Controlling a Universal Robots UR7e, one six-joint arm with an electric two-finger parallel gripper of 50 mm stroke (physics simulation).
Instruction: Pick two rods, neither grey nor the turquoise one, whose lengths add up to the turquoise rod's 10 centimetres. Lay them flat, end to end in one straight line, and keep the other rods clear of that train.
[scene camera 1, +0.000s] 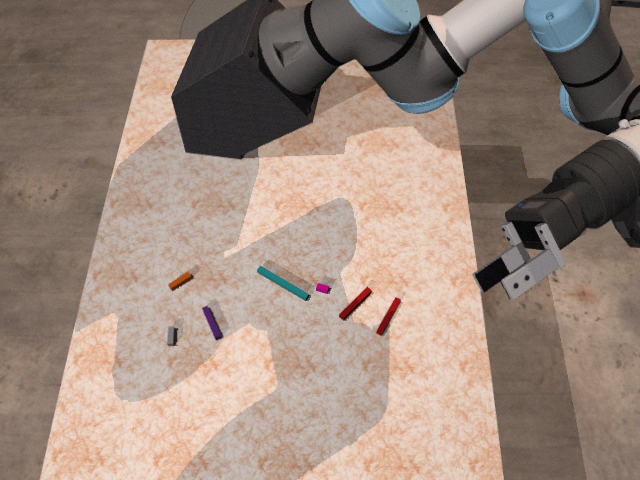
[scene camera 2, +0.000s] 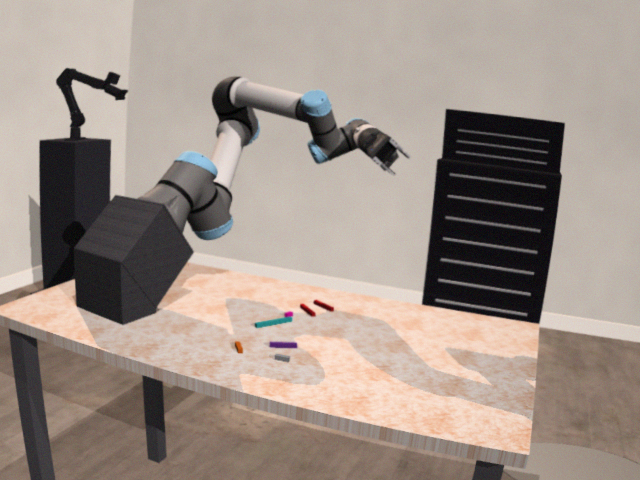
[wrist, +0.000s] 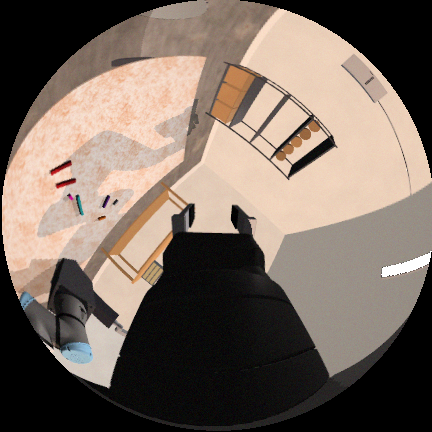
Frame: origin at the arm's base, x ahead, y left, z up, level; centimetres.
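Seen in the pictures: gripper, fingertip midpoint: (scene camera 1: 491, 286) (scene camera 2: 399, 163) (wrist: 212, 211); arm's base at its link origin: (scene camera 1: 289, 54) (scene camera 2: 154, 223) (wrist: 69, 308).
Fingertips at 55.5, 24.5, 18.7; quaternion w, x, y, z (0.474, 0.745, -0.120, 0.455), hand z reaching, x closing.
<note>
Offsets run from my fingertips to a thing's top centre, as dx, dy, dz. Level surfaces: height alone.
The long turquoise rod @[-20.5, -24.2, -37.4] (scene camera 1: 283, 283) (scene camera 2: 273, 322) (wrist: 79, 205) lies flat mid-table. A short magenta rod @[-19.7, -17.4, -37.4] (scene camera 1: 323, 288) (scene camera 2: 288, 314) (wrist: 70, 197) lies close to one end of it. Two red rods lie apart, one @[-17.1, -11.9, -37.4] (scene camera 1: 355, 303) (scene camera 2: 307, 310) (wrist: 66, 183) nearer the magenta rod, the other @[-14.9, -6.4, -37.4] (scene camera 1: 388, 316) (scene camera 2: 323, 305) (wrist: 61, 167) farther out. A purple rod @[-12.7, -35.3, -37.4] (scene camera 1: 212, 322) (scene camera 2: 283, 344) (wrist: 106, 201), an orange rod @[-20.1, -41.7, -37.4] (scene camera 1: 180, 281) (scene camera 2: 238, 347) (wrist: 101, 218) and a short grey rod @[-10.0, -41.6, -37.4] (scene camera 1: 172, 336) (scene camera 2: 282, 357) (wrist: 115, 202) lie separately. My gripper (scene camera 1: 493, 285) (scene camera 2: 402, 164) (wrist: 212, 211) is open and empty, high and away from the rods.
The table @[dz -38.4] (scene camera 1: 423, 413) (scene camera 2: 413, 423) (wrist: 150, 90) carries the arm's dark angular base (scene camera 1: 242, 103) (scene camera 2: 129, 258) (wrist: 70, 280) at one end. A black cabinet (scene camera 2: 491, 206) stands beyond the table. A shelf unit (wrist: 270, 118) and a wooden bench-like frame (wrist: 140, 222) show in the wrist view.
</note>
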